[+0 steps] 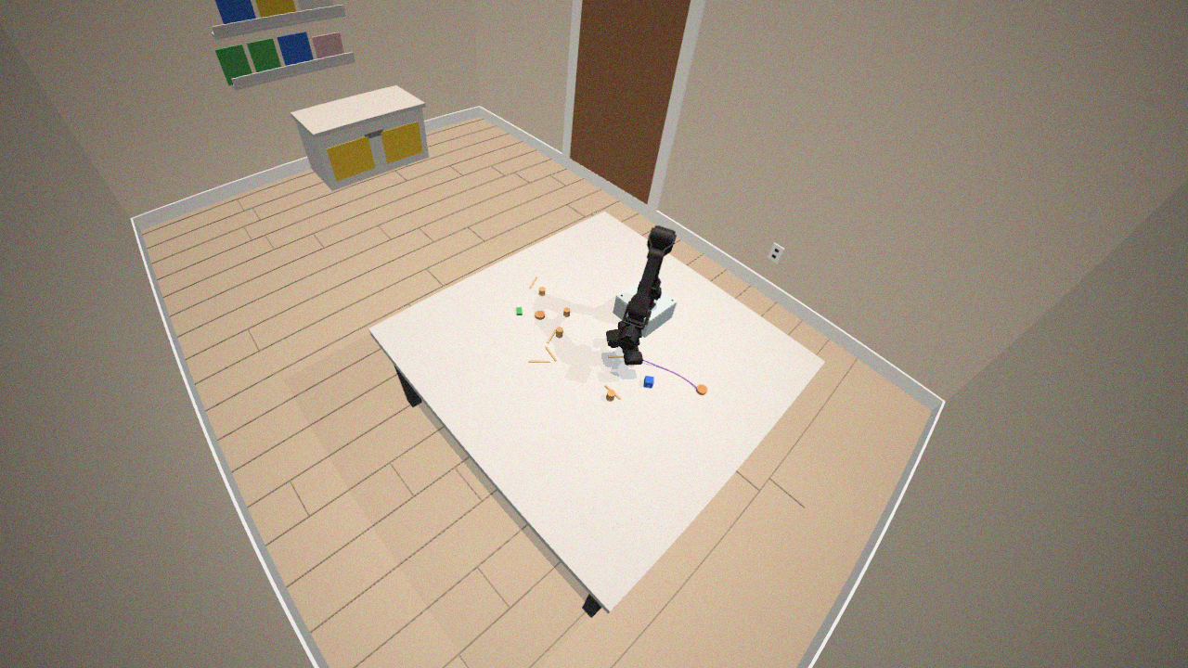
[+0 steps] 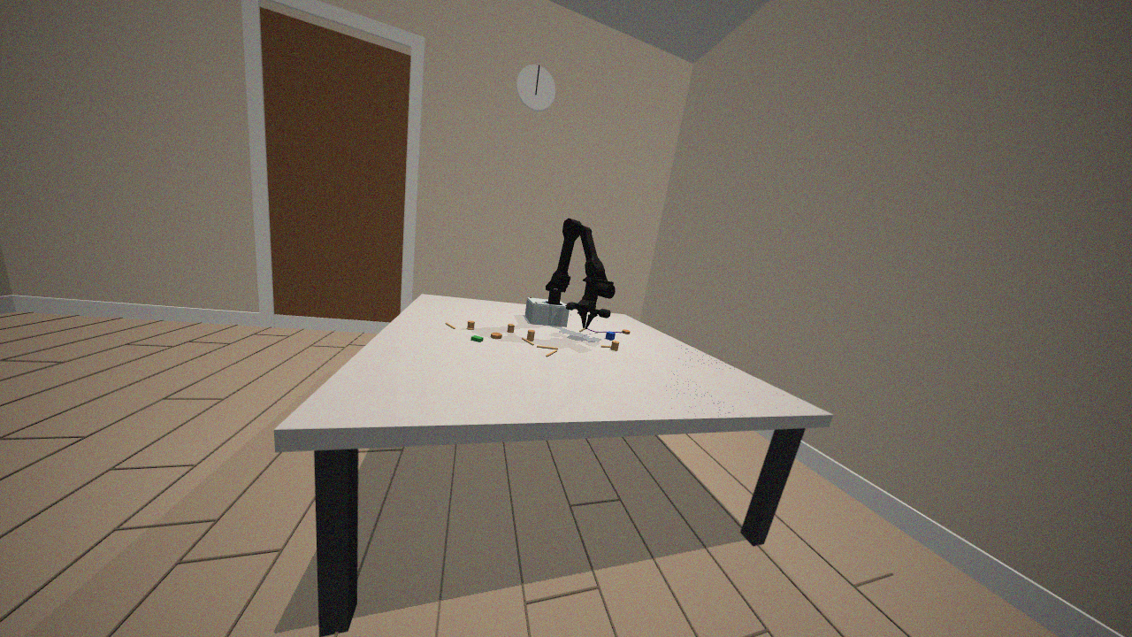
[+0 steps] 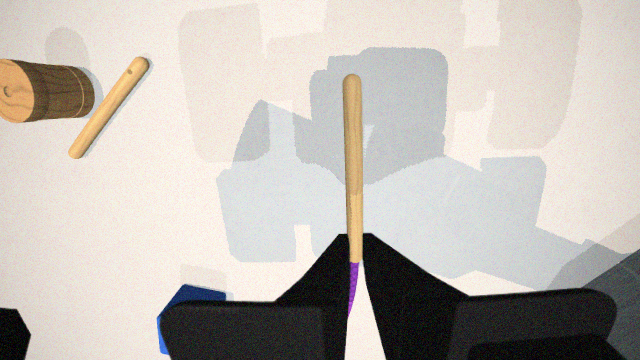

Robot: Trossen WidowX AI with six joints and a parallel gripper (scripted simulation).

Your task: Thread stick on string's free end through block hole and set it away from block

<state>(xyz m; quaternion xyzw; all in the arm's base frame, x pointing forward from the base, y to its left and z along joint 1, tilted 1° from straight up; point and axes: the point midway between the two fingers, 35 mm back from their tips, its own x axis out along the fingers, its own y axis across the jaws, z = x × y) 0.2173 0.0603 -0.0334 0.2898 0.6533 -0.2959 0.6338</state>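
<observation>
Now: the blue wooden block 120 mm to the left of my gripper tip, 30 mm ahead of it and 20 mm below it. From my gripper tip the other things lie so: thin wooden stick 10 mm to the right, 10 mm ahead; then purple string right at my gripper tip; then short round wooden block 170 mm ahead, 40 mm to the left, 20 mm below.
</observation>
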